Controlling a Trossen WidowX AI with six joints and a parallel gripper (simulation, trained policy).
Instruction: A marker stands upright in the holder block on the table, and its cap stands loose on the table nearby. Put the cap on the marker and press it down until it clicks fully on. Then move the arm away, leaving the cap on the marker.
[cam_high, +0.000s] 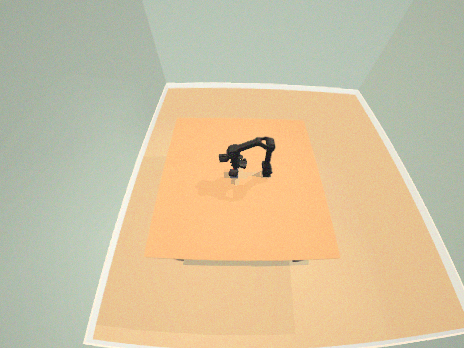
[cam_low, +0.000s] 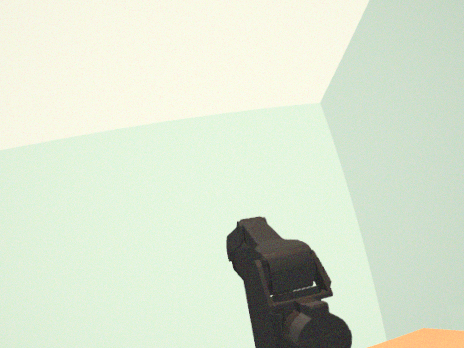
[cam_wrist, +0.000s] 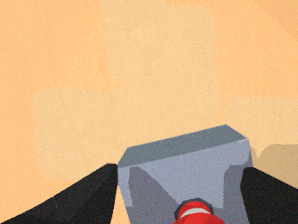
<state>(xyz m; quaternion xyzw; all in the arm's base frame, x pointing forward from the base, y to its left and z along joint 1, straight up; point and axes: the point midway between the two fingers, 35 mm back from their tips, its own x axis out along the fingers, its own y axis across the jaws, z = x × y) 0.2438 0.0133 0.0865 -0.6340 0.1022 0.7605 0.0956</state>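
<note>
Right now my gripper tip is 30 mm short of the red cap and 30 mm below it.
</note>
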